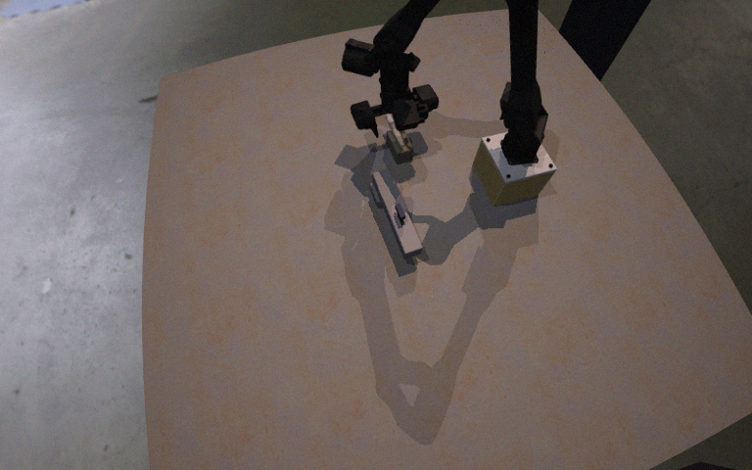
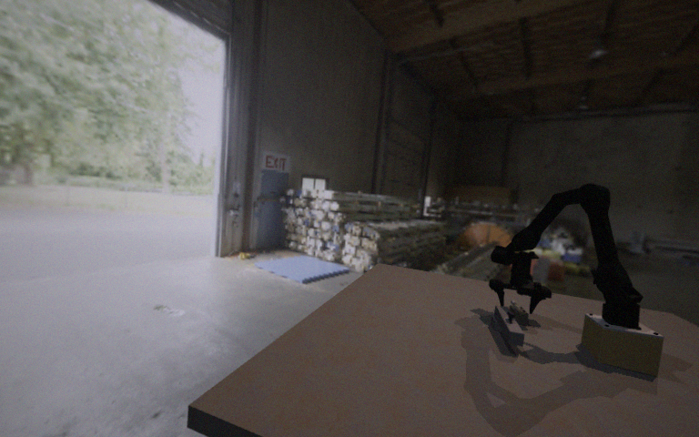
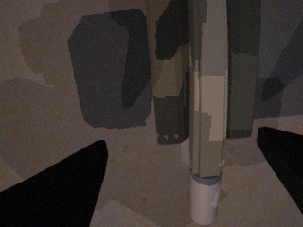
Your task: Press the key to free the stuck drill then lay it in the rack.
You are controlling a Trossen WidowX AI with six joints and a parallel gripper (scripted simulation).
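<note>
My gripper tip is 3 cm to the right of the drill and 2 cm below it. From my gripper tip the other things lie so: grey fixture block (22 cm to the left, 3 cm ahead, 2 cm above); then dark key (25 cm to the left, 3 cm above, 2 cm ahead).
</note>
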